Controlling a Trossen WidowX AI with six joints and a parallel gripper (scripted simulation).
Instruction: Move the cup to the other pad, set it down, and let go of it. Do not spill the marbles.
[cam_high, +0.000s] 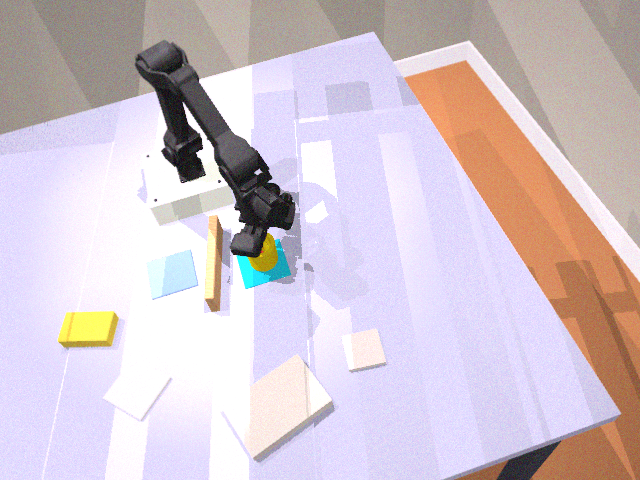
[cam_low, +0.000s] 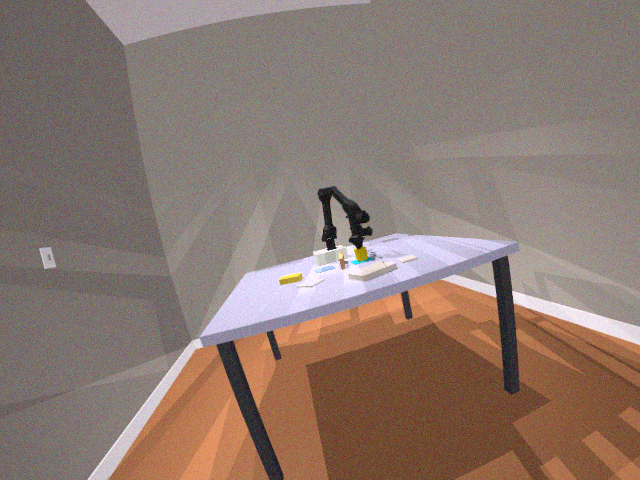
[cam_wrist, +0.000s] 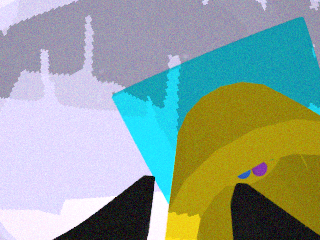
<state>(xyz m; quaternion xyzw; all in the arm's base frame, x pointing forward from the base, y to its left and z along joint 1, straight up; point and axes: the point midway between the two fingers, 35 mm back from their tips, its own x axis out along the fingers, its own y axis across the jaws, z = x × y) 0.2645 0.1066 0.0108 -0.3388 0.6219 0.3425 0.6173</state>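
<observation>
The yellow cup lies 2 cm ahead of my gripper tip, 1 cm to the right of it and 1 cm below it. Round my gripper tip: wooden bar (12 cm to the right, 3 cm below); cyan pad (3 cm ahead, 2 cm to the right, 6 cm below); pale blue pad (3 cm behind, 22 cm to the right, 6 cm below).
</observation>
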